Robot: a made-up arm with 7 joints. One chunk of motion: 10 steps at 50 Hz.
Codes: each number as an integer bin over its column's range. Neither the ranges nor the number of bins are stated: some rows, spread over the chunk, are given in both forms.
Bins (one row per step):
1: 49 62 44 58 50 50 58
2: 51 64 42 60 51 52 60
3: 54 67 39 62 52 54 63
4: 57 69 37 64 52 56 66
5: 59 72 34 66 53 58 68
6: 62 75 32 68 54 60 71
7: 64 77 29 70 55 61 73
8: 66 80 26 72 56 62 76
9: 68 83 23 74 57 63 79
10: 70 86 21 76 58 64 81
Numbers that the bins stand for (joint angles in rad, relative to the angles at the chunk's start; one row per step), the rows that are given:
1: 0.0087 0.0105 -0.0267 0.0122 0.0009 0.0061 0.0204
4: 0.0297 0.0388 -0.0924 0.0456 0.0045 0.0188 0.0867
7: 0.0481 0.0711 -0.1676 0.0789 0.0100 0.0294 0.1446
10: 0.0638 0.1075 -0.2427 0.1122 0.0155 0.0358 0.2109
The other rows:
2: 0.0139 0.0186 -0.0455 0.0233 0.0027 0.0103 0.0370
3: 0.0218 0.0307 -0.0736 0.0344 0.0045 0.0145 0.0618
5: 0.0349 0.0509 -0.1206 0.0567 0.0064 0.0230 0.1032
6: 0.0428 0.0630 -0.1394 0.0678 0.0082 0.0273 0.1281
8: 0.0533 0.0832 -0.1958 0.0900 0.0118 0.0315 0.1695
9: 0.0586 0.0954 -0.2239 0.1011 0.0136 0.0336 0.1943

